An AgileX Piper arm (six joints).
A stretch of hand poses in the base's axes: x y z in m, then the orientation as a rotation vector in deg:
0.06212 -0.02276 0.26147 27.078 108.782 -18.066
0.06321 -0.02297 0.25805 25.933 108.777 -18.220
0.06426 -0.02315 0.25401 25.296 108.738 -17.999
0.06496 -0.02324 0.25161 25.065 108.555 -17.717
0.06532 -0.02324 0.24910 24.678 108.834 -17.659
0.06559 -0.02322 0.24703 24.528 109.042 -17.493
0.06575 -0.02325 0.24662 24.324 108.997 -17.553
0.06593 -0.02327 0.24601 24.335 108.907 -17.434
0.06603 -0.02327 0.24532 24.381 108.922 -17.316
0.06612 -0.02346 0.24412 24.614 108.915 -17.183
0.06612 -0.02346 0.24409 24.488 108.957 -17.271
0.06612 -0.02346 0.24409 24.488 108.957 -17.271
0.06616 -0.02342 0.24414 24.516 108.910 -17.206
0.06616 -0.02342 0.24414 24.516 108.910 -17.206
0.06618 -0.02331 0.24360 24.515 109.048 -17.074
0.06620 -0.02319 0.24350 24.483 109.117 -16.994
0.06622 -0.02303 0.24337 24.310 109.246 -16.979
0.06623 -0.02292 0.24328 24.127 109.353 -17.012
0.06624 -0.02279 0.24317 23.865 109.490 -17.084
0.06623 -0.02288 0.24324 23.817 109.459 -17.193
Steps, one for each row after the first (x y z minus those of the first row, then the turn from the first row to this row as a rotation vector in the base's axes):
0.00109 -0.00021 -0.00342 -0.667 0.025 0.724
0.00214 -0.00039 -0.00746 -0.845 -0.070 1.271
0.00284 -0.00048 -0.00986 -0.816 -0.316 1.551
0.00320 -0.00048 -0.01237 -0.902 -0.064 1.872
0.00347 -0.00046 -0.01444 -0.818 0.094 2.073
0.00363 -0.00049 -0.01485 -0.968 0.067 2.183
0.00381 -0.00051 -0.01546 -0.906 -0.049 2.225
0.00391 -0.00051 -0.01615 -0.802 -0.064 2.250
0.00400 -0.00070 -0.01735 -0.602 -0.104 2.151
0.00400 -0.00070 -0.01738 -0.711 -0.042 2.200
0.00400 -0.00070 -0.01738 -0.711 -0.042 2.200
0.00404 -0.00066 -0.01733 -0.666 -0.103 2.208
0.00404 -0.00066 -0.01733 -0.666 -0.103 2.208
0.00406 -0.00055 -0.01787 -0.547 -0.003 2.282
0.00408 -0.00043 -0.01797 -0.494 0.043 2.348
0.00410 -0.00027 -0.01810 -0.538 0.163 2.486
0.00411 -0.00016 -0.01819 -0.624 0.274 2.607
0.00412 -0.00003 -0.01830 -0.768 0.424 2.766
0.00411 -0.00012 -0.01823 -0.870 0.422 2.745

